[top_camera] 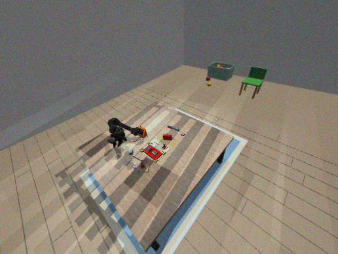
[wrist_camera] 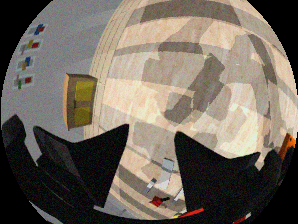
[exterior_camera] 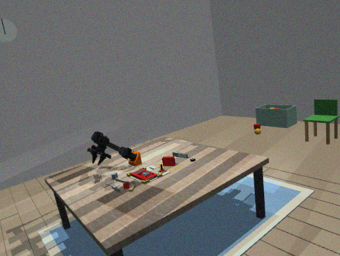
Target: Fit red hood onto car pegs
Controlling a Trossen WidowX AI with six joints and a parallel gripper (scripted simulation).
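My gripper tip is now 440 mm to the right of the red hood, 320 mm short of it and 100 mm above it. The rest, counted from my gripper tip: yellow-edged jig (290 mm ahead, 240 mm to the left, 120 mm below).
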